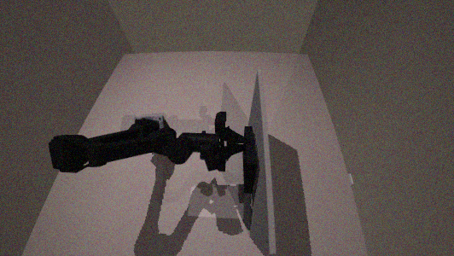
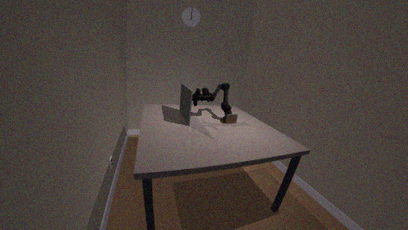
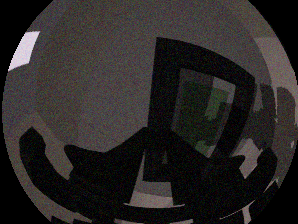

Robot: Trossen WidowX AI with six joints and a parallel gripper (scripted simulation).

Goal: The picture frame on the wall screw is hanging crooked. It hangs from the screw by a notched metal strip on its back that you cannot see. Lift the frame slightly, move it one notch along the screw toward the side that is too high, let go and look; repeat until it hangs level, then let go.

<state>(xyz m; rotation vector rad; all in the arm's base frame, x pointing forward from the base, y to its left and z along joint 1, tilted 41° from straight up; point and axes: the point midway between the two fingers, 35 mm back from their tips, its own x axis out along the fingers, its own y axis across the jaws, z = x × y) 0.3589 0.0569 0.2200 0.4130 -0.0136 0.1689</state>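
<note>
My gripper tip is now 5 cm above the picture frame, 2 cm to the left of it and 1 cm short of it. Also, from my gripper tip: wall panel 6 cm below, 2 cm to the right, 2 cm ahead.
</note>
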